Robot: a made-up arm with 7 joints.
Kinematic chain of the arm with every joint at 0, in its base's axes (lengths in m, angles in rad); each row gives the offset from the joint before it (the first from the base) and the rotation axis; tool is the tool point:
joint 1: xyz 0 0 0.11 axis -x
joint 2: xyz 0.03 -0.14 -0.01 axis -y
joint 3: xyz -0.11 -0.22 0 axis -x
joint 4: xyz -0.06 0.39 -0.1 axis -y
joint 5: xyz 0.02 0 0.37 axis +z
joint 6: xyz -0.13 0 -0.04 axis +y
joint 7: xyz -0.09 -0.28 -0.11 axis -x
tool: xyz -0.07 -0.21 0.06
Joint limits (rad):
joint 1: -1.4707..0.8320
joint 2: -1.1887..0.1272
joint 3: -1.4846..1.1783
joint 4: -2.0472..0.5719
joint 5: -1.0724..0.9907
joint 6: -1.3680..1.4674
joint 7: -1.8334..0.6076
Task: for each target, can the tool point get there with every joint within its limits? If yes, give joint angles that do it. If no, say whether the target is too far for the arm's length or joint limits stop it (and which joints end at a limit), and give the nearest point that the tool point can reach.
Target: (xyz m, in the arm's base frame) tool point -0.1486 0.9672 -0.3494
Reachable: no: joint limits stop it (at a limit: joint 3, joint 4, joint 5, joint 6, joint 7) | nearest point -0.0916 0.6612 -0.2041 | short by 0.344 m
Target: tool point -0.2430 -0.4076 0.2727
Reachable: yes | joints -0.6319 -0.7934 0.2698 -0.5431 -0.2615 0.0009 -1.4002
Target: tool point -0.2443 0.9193 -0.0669
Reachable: no: joint limits stop it (at a limit: joint 3, joint 4, joint 5, joint 6, joint 7) | nearest point -0.1779 0.6992 -0.0245 | short by 0.234 m
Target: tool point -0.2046 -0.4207 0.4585
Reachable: yes | joints -0.5839 -0.7663 0.8527 0.1387 -0.1900 0.9084 0.1478
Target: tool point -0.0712 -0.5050 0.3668
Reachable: yes | joints 0.4616 -0.0387 -0.5605 -0.1910 0.5054 -0.3017 -0.0325
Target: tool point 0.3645 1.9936 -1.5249
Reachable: no: too far | nearest point 0.1177 0.5032 -0.5835 | short by 1.780 m
